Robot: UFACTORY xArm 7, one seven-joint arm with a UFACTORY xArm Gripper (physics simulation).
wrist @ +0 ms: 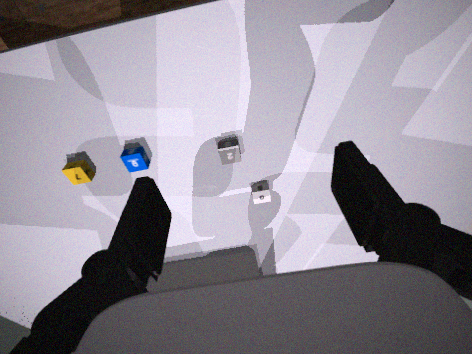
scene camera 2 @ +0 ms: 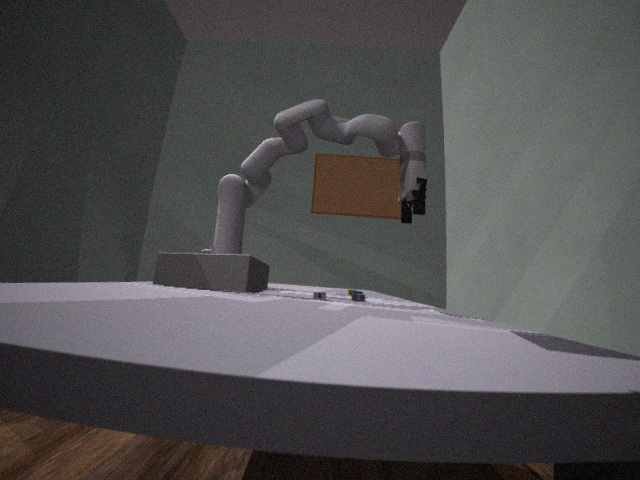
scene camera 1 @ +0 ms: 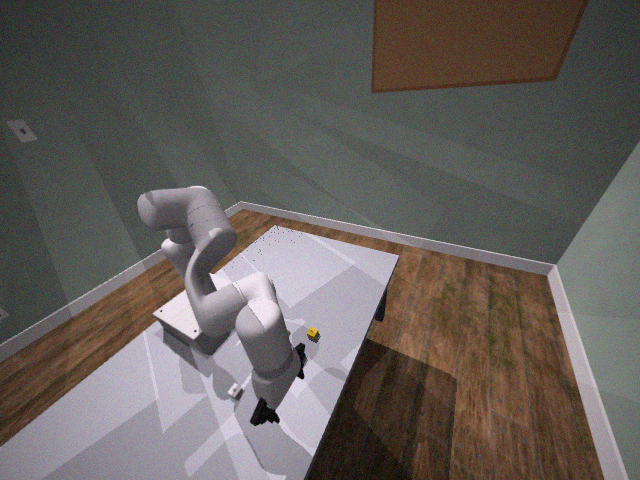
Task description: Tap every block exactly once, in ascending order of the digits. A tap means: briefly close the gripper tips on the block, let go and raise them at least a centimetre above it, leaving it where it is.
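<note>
My gripper [scene camera 1: 279, 397] [scene camera 2: 413, 218] [wrist: 245, 180] is open and empty, high above the table. In the wrist view, a white block [scene camera 1: 234, 391] [scene camera 2: 319, 295] [wrist: 261, 194] marked 0 and a grey block [scene camera 2: 358, 297] [wrist: 229, 151] marked 2 lie between the finger directions, the grey one farther up. A blue block [scene camera 2: 356, 292] [wrist: 135, 160] lies just beyond the left fingertip. A yellow block [scene camera 1: 312, 333] [scene camera 2: 350, 292] [wrist: 78, 173] lies left of it. The blue and yellow digits are small and turned, so I cannot read them surely. In scene camera 1, the arm hides the grey block.
The blocks rest on the pale table [scene camera 1: 305, 248] [scene camera 2: 320, 341] [wrist: 200, 60], crossed by shadow patches. The arm's base box [scene camera 1: 178, 315] [scene camera 2: 206, 271] stands on the table. The table edge shows at the wrist view's top left, with wooden floor [scene camera 1: 491, 330] [wrist: 60, 17] beyond.
</note>
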